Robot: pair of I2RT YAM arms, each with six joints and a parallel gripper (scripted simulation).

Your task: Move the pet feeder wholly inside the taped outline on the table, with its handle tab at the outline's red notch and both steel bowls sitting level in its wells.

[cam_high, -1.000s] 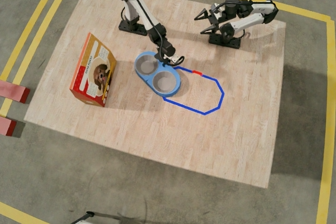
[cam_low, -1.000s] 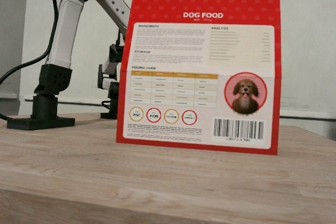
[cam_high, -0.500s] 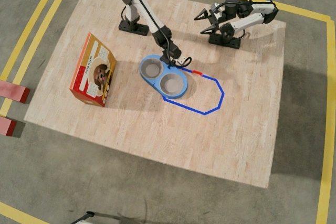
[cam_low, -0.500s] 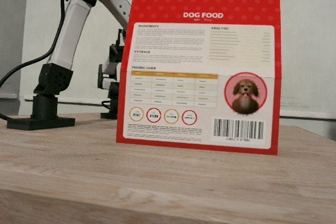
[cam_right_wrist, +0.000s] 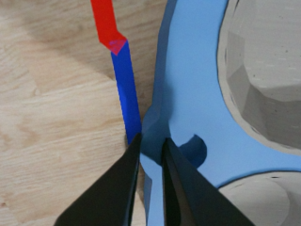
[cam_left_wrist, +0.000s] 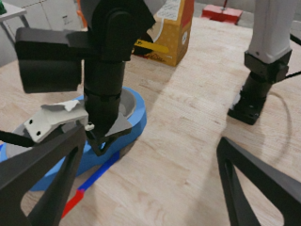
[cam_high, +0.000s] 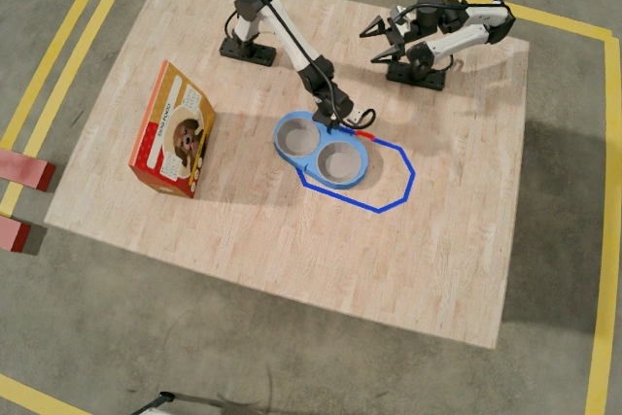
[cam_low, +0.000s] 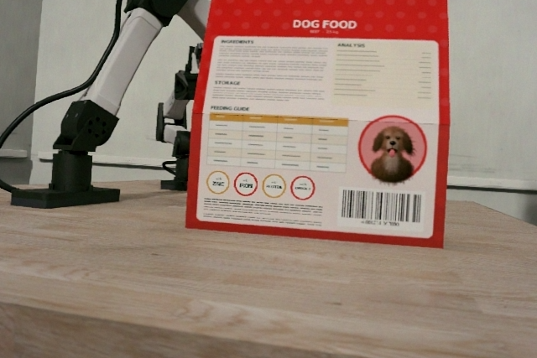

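Observation:
Now: the blue pet feeder 70 mm ahead of my right hand, 30 mm to the right of it and 30 mm below it. Also, from my right hand: blue taped outline: 110 mm ahead, 80 mm to the left, 40 mm below; then dog food box: 470 mm to the right, 150 mm ahead, 100 mm above.

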